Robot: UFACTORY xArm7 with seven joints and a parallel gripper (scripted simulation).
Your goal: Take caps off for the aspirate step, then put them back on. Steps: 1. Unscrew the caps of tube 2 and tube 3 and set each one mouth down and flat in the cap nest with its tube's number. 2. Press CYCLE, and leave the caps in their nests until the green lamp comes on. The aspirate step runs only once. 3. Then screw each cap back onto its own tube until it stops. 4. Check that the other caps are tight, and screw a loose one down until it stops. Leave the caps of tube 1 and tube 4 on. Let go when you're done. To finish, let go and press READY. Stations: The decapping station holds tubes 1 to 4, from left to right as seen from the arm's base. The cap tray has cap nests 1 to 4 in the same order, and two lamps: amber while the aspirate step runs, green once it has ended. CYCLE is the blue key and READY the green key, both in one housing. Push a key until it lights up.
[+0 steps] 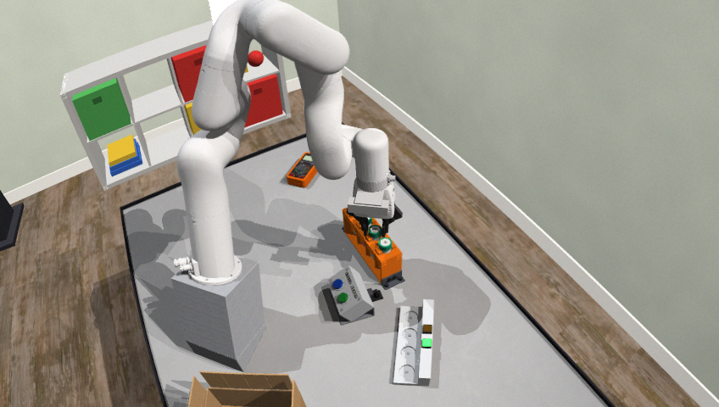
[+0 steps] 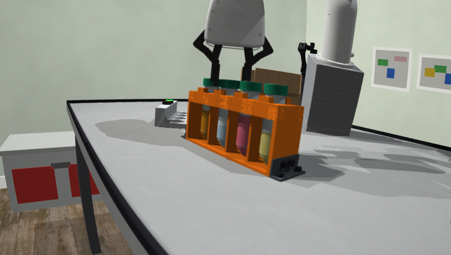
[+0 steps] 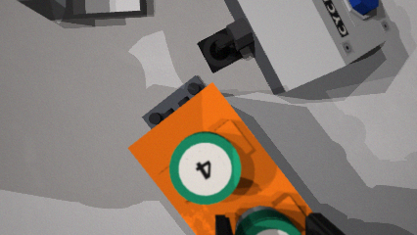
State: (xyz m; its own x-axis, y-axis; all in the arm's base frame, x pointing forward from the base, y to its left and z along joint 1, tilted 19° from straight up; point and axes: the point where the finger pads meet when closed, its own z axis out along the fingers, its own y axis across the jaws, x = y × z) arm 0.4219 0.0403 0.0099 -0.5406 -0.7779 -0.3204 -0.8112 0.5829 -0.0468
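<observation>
The tube 3 threaded neck lies 1 cm below my hand. From my hand the other things lie so: cap 4: 5 cm to the right, 1 cm below; then cap 2: 5 cm to the left, 1 cm below; then cap 3: 1 cm below.
</observation>
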